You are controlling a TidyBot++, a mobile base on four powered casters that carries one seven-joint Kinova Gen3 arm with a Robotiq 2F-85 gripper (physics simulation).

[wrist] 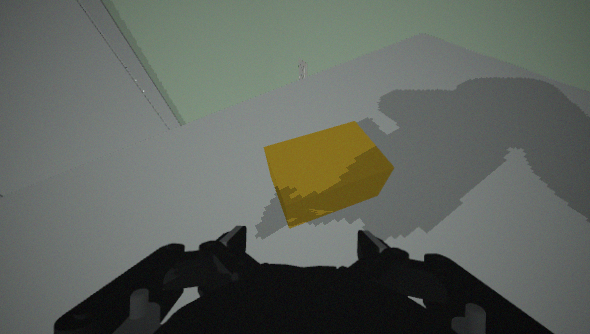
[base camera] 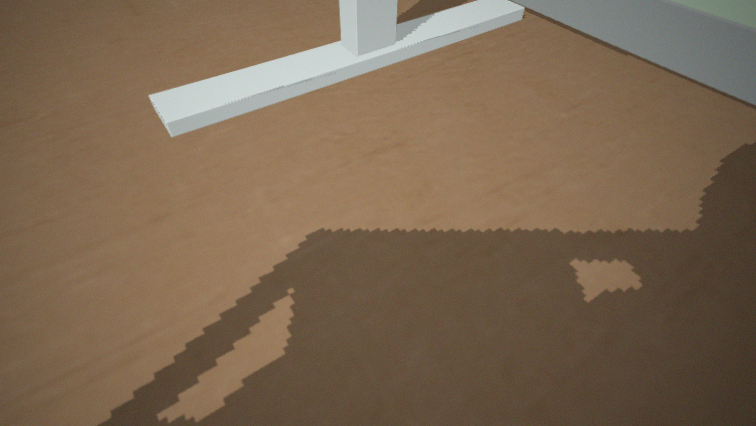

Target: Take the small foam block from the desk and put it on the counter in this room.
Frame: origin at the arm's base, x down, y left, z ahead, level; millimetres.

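Seen in the pictures: gripper, fingertip midpoint: (wrist: 301, 240).
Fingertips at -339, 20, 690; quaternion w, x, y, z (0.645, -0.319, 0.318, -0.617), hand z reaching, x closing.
A point is followed by its place in that frame, as x, y, z.
The small foam block (wrist: 320, 165) @[-368, 5, 740] is yellow and lies on the light grey desk top (wrist: 150, 220) @[-323, 161, 712] in the wrist view, a little above the image middle's lower part. My gripper (wrist: 301, 240) @[-339, 20, 690] is open, with no block between its fingers. The block shows just beyond the fingertips, roughly in line with the gap between them. A dark shadow falls over the block's lower right part. In the base camera view, a white desk leg with a long foot (base camera: 253, 84) stands on the floor. The block and the gripper do not show there. No counter can be made out in either view.
A green wall (wrist: 250, 45) @[-50, 302, 1806] rises behind the desk's far edge, with a small pale item on it. A grey door or panel (wrist: 55, 90) @[-100, 995, 1327] is at the upper left. In the base camera view, a grey baseboard (base camera: 661, 47) @[371, -496, 789] runs along the wall at the upper right of the brown floor (base camera: 476, 158) @[397, -142, 529].
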